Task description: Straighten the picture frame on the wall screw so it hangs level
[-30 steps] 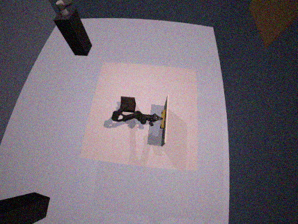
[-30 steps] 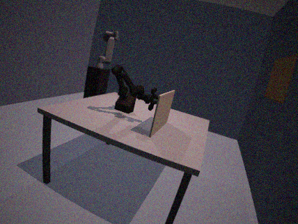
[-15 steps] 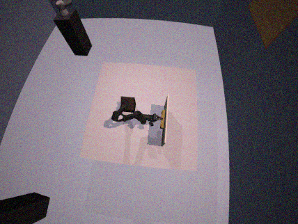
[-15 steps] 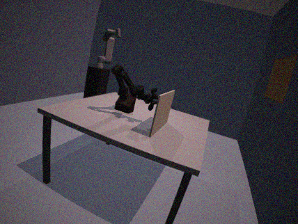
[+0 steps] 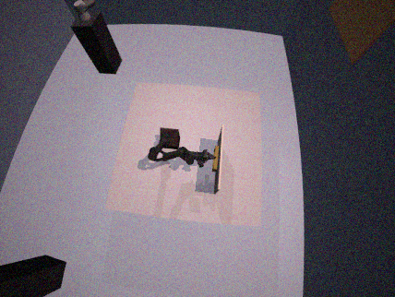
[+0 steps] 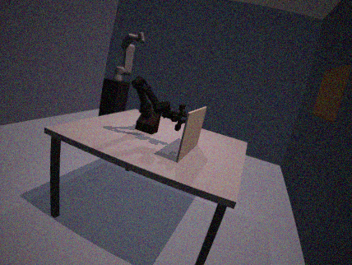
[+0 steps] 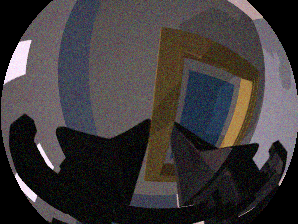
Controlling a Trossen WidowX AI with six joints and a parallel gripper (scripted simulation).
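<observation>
The picture frame lies 1 cm ahead of my gripper tip, 1 cm to the left of it and 5 cm below it. Also, from my gripper tip: upright wall panel: 2 cm ahead, 7 cm below.
</observation>
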